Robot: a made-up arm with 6 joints. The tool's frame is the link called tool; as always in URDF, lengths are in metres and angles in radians. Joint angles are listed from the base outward. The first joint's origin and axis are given. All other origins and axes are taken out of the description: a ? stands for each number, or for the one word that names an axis. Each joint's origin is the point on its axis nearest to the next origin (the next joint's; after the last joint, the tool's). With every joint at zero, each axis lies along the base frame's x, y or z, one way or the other. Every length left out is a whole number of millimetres.
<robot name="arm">
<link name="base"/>
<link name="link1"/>
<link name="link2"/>
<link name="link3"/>
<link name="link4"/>
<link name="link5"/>
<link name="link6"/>
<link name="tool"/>
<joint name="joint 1" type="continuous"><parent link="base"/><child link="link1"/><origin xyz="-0.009 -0.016 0.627" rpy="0 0 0"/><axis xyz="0 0 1"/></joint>
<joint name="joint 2" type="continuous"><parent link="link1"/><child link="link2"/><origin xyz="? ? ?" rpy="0 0 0"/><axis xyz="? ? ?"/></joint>
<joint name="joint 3" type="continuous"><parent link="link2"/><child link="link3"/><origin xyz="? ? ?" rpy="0 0 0"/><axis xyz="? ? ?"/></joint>
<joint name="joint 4" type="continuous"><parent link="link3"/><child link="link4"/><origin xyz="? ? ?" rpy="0 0 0"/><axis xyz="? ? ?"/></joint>
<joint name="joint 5" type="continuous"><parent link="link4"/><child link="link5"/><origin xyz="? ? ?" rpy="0 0 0"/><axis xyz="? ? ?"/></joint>
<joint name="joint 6" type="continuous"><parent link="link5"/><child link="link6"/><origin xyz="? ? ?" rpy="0 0 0"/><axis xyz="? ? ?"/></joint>
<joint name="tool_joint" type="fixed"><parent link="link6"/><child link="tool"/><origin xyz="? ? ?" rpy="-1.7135 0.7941 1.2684"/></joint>
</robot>
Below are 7 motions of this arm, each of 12 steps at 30 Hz.
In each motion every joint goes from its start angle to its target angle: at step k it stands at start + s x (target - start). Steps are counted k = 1, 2, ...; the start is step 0. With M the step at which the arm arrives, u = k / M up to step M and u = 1 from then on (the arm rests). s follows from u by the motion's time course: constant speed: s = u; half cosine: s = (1 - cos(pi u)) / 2; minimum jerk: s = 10 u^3 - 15 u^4 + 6 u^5.
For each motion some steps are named. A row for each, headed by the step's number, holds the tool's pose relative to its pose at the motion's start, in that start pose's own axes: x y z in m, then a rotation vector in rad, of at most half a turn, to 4 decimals.
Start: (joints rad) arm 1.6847 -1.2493 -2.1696 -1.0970 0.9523 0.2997
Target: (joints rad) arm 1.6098 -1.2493 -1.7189 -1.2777 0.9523 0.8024
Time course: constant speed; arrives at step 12
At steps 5, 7, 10, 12:
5: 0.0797 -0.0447 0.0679 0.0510 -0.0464 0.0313
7: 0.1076 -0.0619 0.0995 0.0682 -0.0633 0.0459
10: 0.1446 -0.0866 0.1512 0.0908 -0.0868 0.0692
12: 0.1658 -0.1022 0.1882 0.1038 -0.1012 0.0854

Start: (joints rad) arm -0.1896 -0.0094 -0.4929 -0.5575 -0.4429 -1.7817
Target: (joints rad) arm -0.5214 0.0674 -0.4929 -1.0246 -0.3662 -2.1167
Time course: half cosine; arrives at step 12
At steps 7, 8, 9, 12:
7: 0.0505 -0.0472 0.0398 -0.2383 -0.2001 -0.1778
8: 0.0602 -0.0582 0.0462 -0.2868 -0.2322 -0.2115
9: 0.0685 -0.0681 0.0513 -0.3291 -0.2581 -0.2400
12: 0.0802 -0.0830 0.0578 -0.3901 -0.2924 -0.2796

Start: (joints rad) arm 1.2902 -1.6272 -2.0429 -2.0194 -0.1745 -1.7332
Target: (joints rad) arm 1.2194 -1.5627 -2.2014 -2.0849 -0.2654 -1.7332
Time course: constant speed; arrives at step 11
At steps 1, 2, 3, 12:
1: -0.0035 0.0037 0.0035 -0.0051 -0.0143 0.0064
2: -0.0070 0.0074 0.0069 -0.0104 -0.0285 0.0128
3: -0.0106 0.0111 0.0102 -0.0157 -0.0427 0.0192
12: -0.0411 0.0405 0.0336 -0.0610 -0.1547 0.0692

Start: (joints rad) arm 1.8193 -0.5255 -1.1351 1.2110 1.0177 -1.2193
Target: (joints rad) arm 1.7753 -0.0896 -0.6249 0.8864 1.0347 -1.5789
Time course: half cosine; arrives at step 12
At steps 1, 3, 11, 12:
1: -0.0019 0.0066 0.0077 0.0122 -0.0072 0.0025
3: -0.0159 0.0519 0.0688 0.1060 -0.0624 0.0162
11: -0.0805 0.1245 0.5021 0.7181 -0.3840 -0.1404
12: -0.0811 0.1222 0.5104 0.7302 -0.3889 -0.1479

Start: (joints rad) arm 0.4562 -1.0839 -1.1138 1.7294 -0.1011 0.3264
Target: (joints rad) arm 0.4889 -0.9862 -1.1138 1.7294 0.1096 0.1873
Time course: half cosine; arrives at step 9
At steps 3, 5, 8, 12:
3: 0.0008 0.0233 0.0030 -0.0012 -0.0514 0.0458
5: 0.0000 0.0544 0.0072 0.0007 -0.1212 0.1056
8: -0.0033 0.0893 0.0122 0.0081 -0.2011 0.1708
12: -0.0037 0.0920 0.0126 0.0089 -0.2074 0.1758

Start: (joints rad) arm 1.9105 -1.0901 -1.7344 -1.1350 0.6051 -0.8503
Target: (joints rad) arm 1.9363 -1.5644 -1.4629 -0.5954 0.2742 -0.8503
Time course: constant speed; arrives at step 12
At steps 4, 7, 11, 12:
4: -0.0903 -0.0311 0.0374 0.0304 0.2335 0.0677
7: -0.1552 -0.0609 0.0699 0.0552 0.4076 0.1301
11: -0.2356 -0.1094 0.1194 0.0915 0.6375 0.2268
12: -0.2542 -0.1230 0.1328 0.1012 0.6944 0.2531

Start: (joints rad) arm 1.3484 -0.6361 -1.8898 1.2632 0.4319 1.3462
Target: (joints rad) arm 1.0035 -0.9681 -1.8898 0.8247 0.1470 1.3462
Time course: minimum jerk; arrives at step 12
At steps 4, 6, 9, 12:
4: -0.0278 -0.0511 0.0574 -0.1165 -0.0922 -0.1362
6: -0.0838 -0.1058 0.1428 -0.2739 -0.2277 -0.3251
9: -0.1903 -0.1437 0.2626 -0.4816 -0.4305 -0.5808
12: -0.2231 -0.1457 0.2929 -0.5341 -0.4873 -0.6464

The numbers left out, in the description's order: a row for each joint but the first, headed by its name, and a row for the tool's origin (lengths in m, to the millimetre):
joint 2: xyz -0.025 -0.004 0, axis 0 1 0
joint 3: xyz 0.089 0 0.409, axis 0 1 0
joint 4: xyz 0.086 0 -0.441, axis 0 0 -1
joint 5: xyz -0.001 -0.037 0, axis 0 1 0
joint 6: xyz 0.121 0 -0.165, axis 0 0 -1
tool: xyz -0.013 0.003 0

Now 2 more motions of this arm.
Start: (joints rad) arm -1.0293 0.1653 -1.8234 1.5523 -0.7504 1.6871
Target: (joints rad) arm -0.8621 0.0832 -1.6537 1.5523 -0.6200 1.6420
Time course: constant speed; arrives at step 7
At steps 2, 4, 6, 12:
2: -0.0261 0.0093 -0.0179 -0.0558 0.0091 0.0721
4: -0.0530 0.0166 -0.0362 -0.1109 0.0171 0.1449
6: -0.0805 0.0218 -0.0548 -0.1653 0.0243 0.2184
12: -0.0945 0.0235 -0.0642 -0.1922 0.0275 0.2554

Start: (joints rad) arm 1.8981 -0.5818 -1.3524 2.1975 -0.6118 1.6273
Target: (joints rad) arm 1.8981 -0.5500 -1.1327 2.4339 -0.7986 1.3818
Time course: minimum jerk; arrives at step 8
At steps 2, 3, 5, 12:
2: 0.0105 -0.0069 -0.0124 -0.0249 0.0063 -0.0429
3: 0.0268 -0.0193 -0.0326 -0.0680 0.0174 -0.1140
5: 0.0633 -0.0571 -0.0838 -0.1908 0.0515 -0.2982
12: 0.0809 -0.0834 -0.1135 -0.2724 0.0766 -0.4091

